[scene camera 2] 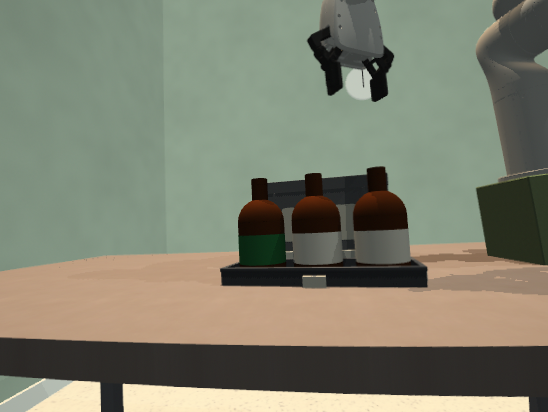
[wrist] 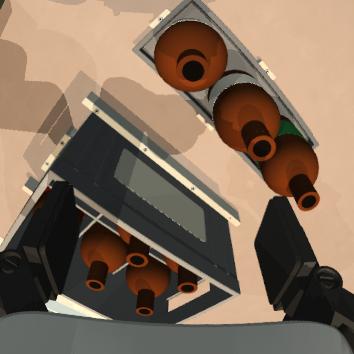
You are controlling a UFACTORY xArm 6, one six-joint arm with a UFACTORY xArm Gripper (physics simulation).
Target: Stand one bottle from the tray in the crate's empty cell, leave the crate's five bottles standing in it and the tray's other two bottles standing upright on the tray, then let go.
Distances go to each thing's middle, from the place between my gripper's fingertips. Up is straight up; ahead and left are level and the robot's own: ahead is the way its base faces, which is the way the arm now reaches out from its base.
Labels:
Now: the pale rail (wrist: pixel 106 112) 27 cm below my hand, 11 cm to the right of it and 8 cm ahead of it. Round my hand: blue-banded bottle (wrist: pixel 150 280): 26 cm to the right, 20 cm below, 17 cm ahead.

